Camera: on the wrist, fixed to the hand. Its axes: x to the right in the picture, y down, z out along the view.
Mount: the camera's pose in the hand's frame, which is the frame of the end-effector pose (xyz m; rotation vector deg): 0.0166 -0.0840 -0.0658 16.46 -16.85 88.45
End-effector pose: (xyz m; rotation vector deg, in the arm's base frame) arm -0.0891 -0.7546 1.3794 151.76 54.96 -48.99
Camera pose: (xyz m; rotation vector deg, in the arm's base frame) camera -0.1025 -0.6572 1.4242 132.18 -71.25 -47.05
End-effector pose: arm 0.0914 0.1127 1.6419 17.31 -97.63 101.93
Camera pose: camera 0.1456 0.1759 1.7107 35.45 72.66 -113.98
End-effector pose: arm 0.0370 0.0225 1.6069 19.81 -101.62 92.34
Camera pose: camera 0.0982 0.0733 1.6799 38.74 81.95 -114.35
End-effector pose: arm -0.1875 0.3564 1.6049 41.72 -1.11 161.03
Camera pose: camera -0.2135 0.4465 1.5513 -41.08 9.09 -95.13
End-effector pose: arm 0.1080 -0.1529 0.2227 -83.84 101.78 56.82
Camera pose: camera 0.1871 -0.2261 0.2297 28.35 144.32 77.94
